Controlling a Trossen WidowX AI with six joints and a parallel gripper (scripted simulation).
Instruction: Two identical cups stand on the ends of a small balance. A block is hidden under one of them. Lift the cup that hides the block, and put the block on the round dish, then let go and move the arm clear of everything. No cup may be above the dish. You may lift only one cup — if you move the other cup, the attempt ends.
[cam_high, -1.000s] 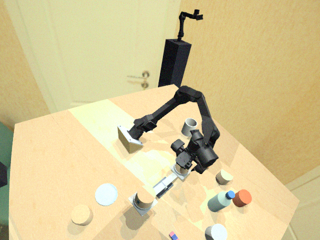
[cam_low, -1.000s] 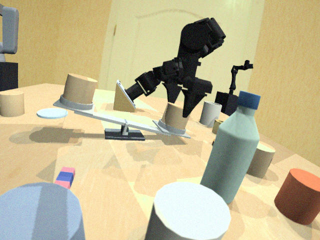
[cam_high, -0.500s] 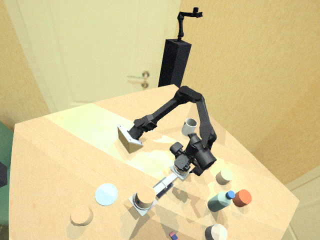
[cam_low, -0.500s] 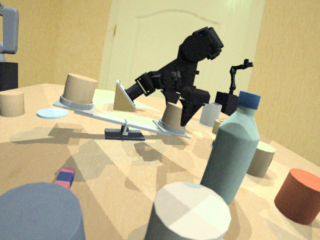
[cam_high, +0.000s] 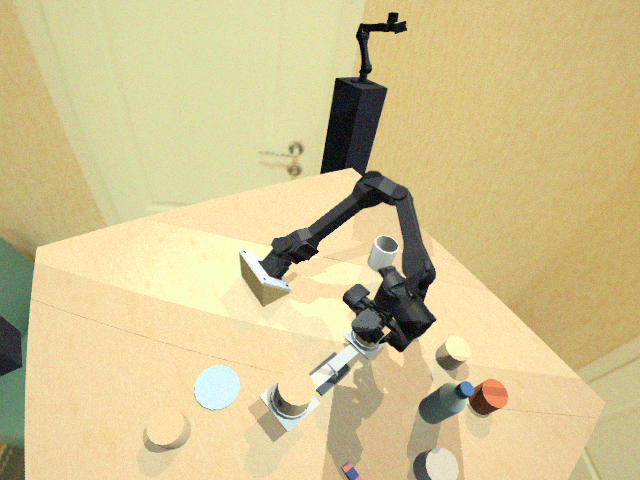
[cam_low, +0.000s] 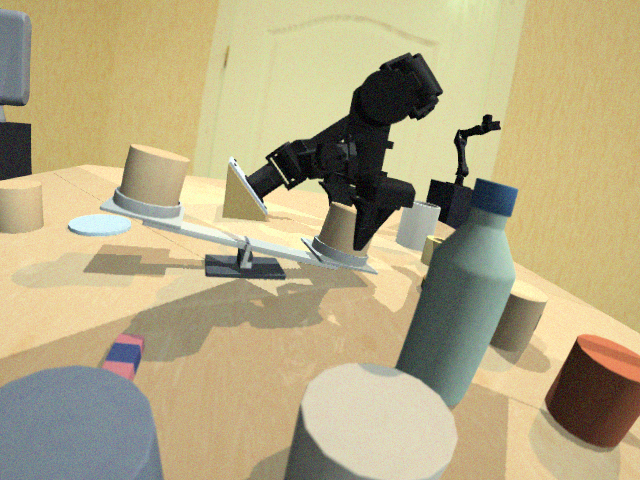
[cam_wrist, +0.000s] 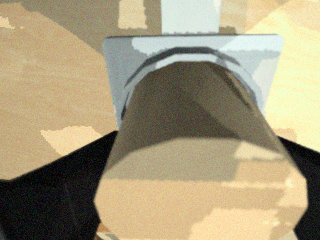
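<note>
Right now the small balance is 2 cm ahead of my gripper tip, 14 cm to the right of it and 2 cm below it. Round my gripper tip: red cylinder: 33 cm ahead, 14 cm to the left, 1 cm below; then teal bottle: 24 cm ahead, 1 cm to the left, 7 cm above; then teal block: 1 cm below.
</note>
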